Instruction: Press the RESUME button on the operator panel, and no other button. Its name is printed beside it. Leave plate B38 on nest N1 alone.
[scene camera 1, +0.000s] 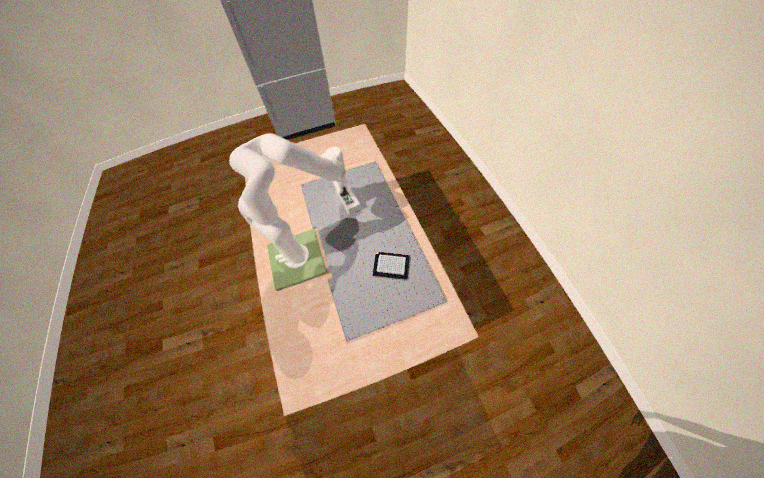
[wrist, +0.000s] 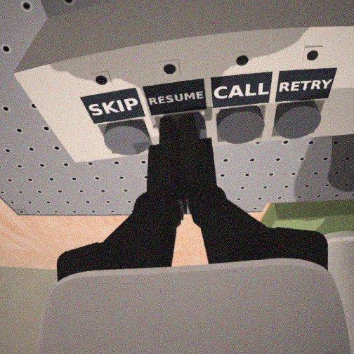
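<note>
The operator panel is a pale box with four round grey buttons under dark labels. The RESUME label is second from the left in the wrist view. The RESUME button is mostly hidden behind the fingertips; its right edge shows. My gripper is shut and empty, its black tips over that button, just below the label. Whether the button is pushed in cannot be told. In the scene view the arm reaches down to the panel. A white plate lies in a black-rimmed nest, apart from the arm; its lettering is unreadable.
The SKIP button is left of the fingertips; the CALL button and RETRY button are to the right. The panel stands on a grey perforated board. A green tray is by the arm's base. A grey cabinet stands behind.
</note>
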